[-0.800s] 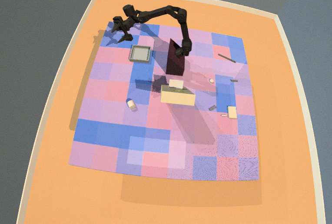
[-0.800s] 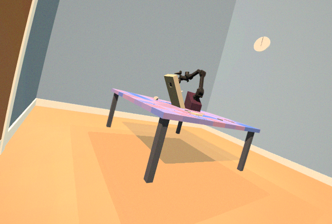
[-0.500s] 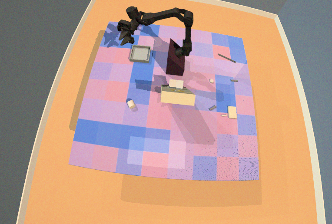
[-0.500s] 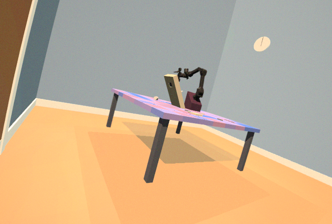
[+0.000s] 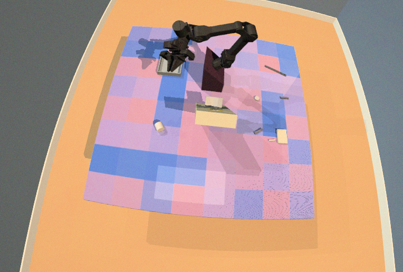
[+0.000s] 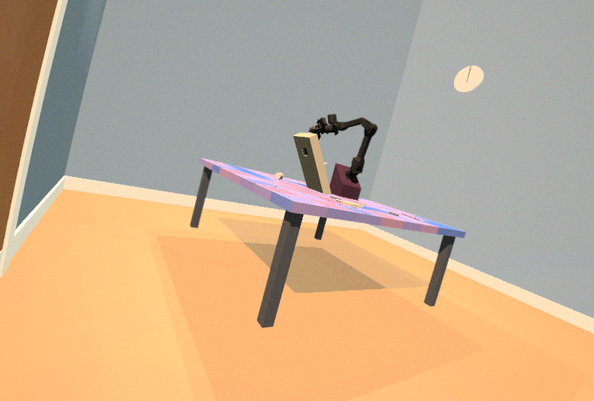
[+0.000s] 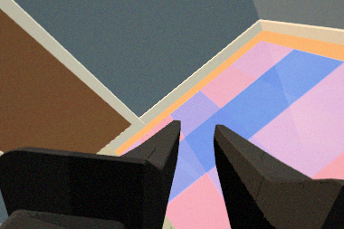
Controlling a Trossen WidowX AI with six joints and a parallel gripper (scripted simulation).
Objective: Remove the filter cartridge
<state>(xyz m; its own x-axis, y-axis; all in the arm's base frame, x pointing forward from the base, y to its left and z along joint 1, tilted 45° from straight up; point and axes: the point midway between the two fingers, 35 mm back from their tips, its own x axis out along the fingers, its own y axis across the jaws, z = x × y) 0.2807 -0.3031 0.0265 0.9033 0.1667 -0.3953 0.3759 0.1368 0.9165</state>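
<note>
The round filter cartridge lies 24 cm to the left of my gripper tip, 15 cm below it and 9 cm ahead of it. From my gripper tip the other things lie so: grey tray (39 cm below, 34 cm behind, 8 cm to the right); then cream service panel (23 cm to the left, 22 cm below, 4 cm ahead); then cream block (68 cm to the left, 39 cm below, 2 cm ahead).
</note>
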